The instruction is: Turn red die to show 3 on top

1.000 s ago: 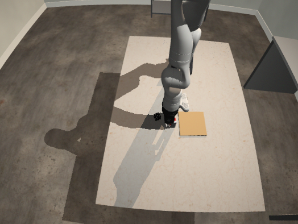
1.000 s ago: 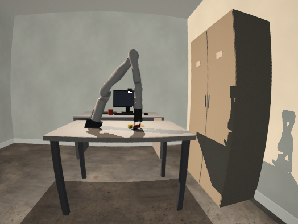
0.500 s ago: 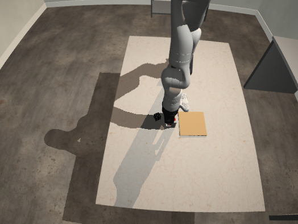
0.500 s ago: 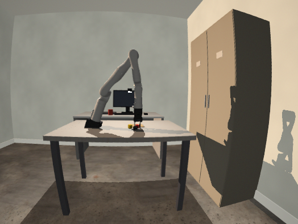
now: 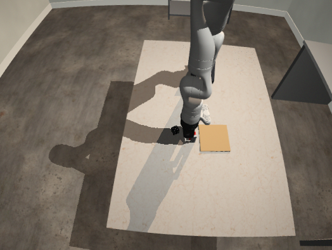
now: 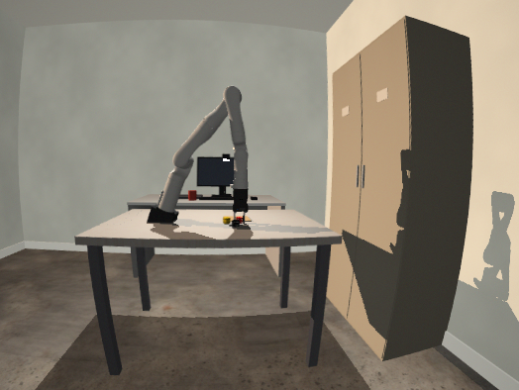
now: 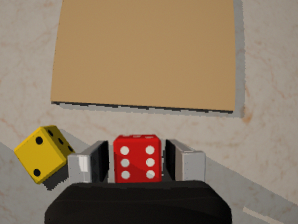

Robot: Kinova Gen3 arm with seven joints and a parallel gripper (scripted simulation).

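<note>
Now: hand 6 cm past the yellow die and 2 cm to the left of it. Also, from my hand: tan mat (10 cm to the left, 3 cm behind, 2 cm below); red die (right at my hand); black die (8 cm to the right, 1 cm behind).
</note>
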